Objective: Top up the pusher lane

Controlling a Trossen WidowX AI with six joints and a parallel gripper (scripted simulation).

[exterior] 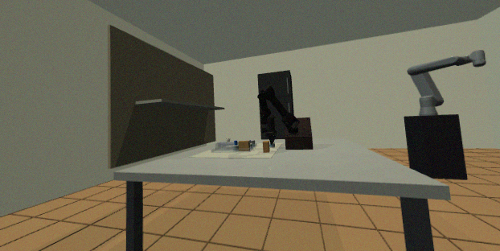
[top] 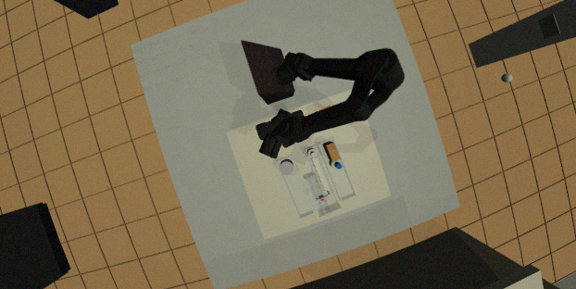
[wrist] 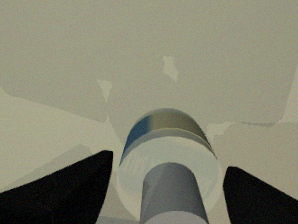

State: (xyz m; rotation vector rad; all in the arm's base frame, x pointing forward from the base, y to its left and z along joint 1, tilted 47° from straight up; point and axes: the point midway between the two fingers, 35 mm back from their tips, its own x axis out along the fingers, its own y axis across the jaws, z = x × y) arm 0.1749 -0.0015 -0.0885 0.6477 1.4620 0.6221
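The cream mat lies 220 mm ahead of my gripper tip, 60 mm to the left of it and 30 mm below it. Also, from my gripper tip: red mark: 350 mm ahead, 60 mm to the left, 40 mm above.
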